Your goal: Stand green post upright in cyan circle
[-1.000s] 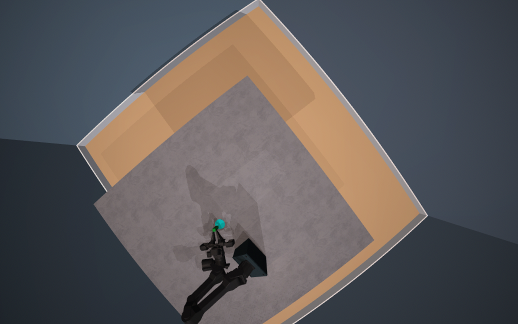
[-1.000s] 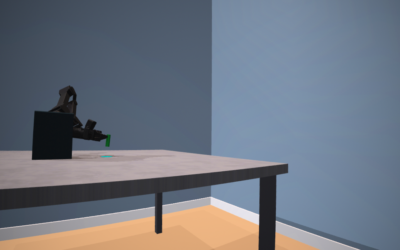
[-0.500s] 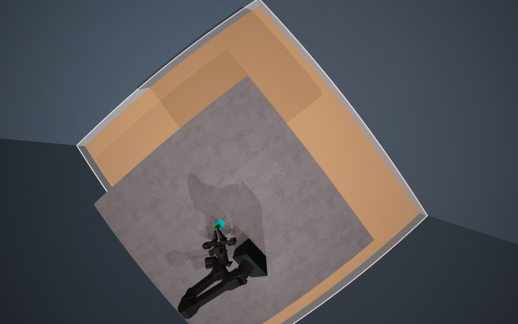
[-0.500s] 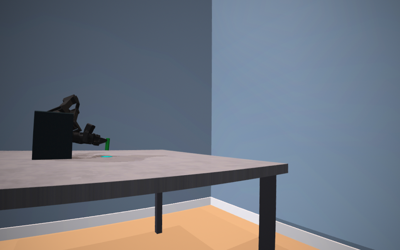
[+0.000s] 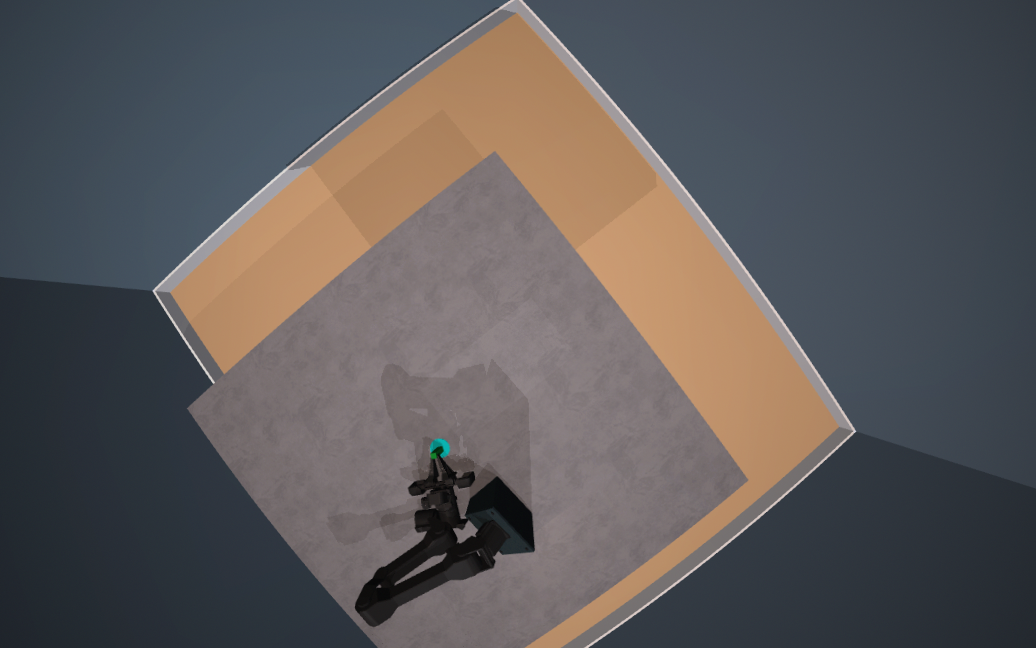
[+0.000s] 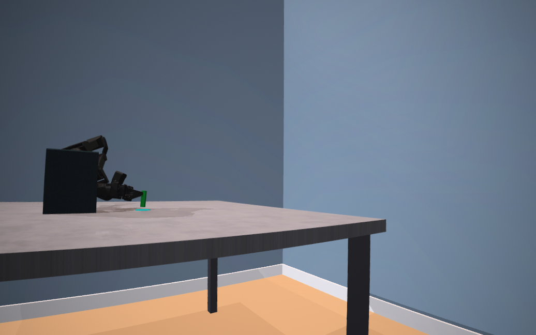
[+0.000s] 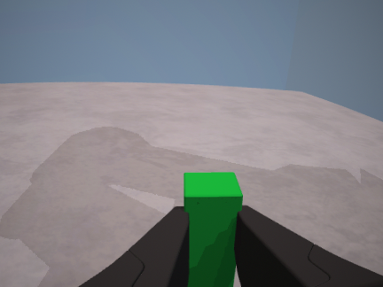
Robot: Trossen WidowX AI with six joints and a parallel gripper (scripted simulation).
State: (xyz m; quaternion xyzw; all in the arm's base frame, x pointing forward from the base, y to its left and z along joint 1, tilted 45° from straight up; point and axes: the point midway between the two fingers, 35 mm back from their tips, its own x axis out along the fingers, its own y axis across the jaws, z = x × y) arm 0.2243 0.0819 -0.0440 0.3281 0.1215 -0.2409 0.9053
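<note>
The green post is 20 mm below my gripper tip. From my gripper tip the other things lie so: cyan circle: 70 mm below.
</note>
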